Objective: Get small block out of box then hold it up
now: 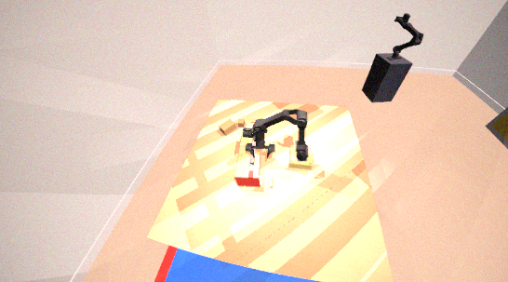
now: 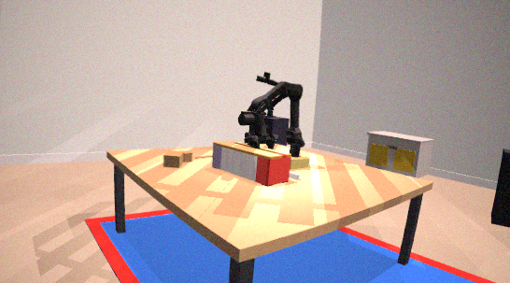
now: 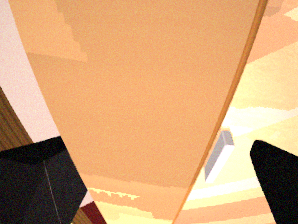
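Now: gripper tip 30 mm short of the long box, 40 mm to the left of it and 30 mm above it. Also, from my gripper tip: grey piece (60 mm ahead, 20 mm to the left).
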